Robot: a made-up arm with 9 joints. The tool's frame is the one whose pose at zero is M. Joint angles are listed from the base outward.
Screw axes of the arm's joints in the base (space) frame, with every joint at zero. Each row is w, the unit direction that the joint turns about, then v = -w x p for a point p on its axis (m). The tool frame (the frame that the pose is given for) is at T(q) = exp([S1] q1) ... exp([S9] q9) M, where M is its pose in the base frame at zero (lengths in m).
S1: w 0 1 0 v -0.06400 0.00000 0.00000
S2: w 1 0 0 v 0.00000 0.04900 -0.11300
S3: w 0 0 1 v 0.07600 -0.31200 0.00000
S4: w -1 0 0 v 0.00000 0.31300 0.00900
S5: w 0 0 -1 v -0.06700 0.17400 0.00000
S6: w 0 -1 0 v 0.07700 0.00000 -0.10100
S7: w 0 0 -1 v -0.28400 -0.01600 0.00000
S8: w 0 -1 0 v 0.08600 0.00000 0.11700
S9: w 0 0 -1 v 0.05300 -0.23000 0.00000
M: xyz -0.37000 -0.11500 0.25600 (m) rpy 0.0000 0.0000 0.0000 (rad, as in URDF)
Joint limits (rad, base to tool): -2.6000..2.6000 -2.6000..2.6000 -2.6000..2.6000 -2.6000..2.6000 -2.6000..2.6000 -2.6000..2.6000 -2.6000..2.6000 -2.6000..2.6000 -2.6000..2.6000
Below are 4 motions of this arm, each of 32 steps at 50 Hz.
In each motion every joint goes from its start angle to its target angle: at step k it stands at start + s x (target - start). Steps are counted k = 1, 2, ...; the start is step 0. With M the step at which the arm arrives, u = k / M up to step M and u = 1 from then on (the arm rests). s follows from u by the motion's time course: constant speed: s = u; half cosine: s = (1 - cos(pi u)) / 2; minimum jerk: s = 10 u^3 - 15 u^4 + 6 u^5.
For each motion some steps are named. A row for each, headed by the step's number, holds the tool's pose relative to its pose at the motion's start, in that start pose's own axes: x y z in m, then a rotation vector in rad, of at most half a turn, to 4 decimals.
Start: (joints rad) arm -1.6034 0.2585 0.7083 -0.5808 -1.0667 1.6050 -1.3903 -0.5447 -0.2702
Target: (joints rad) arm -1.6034 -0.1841 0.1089 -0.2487 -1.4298 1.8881 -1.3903 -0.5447 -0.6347
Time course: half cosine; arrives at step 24
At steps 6, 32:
6: 0.0760 -0.0398 0.0038 0.0117 0.0447 0.1213
32: 0.4943 -0.1535 -0.1548 0.2296 0.2066 0.8270

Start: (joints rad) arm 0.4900 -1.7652 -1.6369 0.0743 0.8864 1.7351 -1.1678 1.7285 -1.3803
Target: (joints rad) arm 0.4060 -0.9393 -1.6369 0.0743 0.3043 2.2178 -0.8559 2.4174 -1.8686
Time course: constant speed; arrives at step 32
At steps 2, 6, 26, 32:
2: -0.0047 0.0145 -0.0089 -0.0781 -0.0266 0.0111
6: -0.0115 0.0456 -0.0258 -0.2367 -0.0609 0.0252
26: 0.0206 0.2272 -0.0913 -0.9528 0.1748 -0.0129
32: 0.0554 0.2807 -0.1042 -1.0938 0.3713 -0.0314

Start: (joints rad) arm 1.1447 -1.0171 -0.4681 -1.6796 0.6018 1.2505 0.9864 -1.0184 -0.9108
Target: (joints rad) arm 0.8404 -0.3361 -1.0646 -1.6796 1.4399 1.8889 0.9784 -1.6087 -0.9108
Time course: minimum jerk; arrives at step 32
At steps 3, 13, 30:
3: -0.0008 -0.0018 -0.0049 0.0037 -0.0093 -0.0017
13: 0.0101 -0.0635 -0.2052 0.1365 -0.4106 -0.0968
30: 0.0884 -0.1565 -0.4513 0.1948 -1.0335 -0.4887

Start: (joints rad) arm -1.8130 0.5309 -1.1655 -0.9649 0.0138 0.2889 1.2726 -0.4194 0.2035
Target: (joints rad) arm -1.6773 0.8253 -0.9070 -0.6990 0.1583 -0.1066 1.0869 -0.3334 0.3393
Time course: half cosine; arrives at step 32
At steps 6, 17, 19, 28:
6: -0.0269 0.0282 0.0159 -0.0557 -0.0274 -0.0405
17: -0.1533 0.2109 0.0773 -0.3576 -0.1528 -0.2599
19: -0.1737 0.2532 0.0845 -0.4189 -0.1733 -0.3040
28: -0.2247 0.3982 0.0959 -0.6172 -0.2278 -0.4456

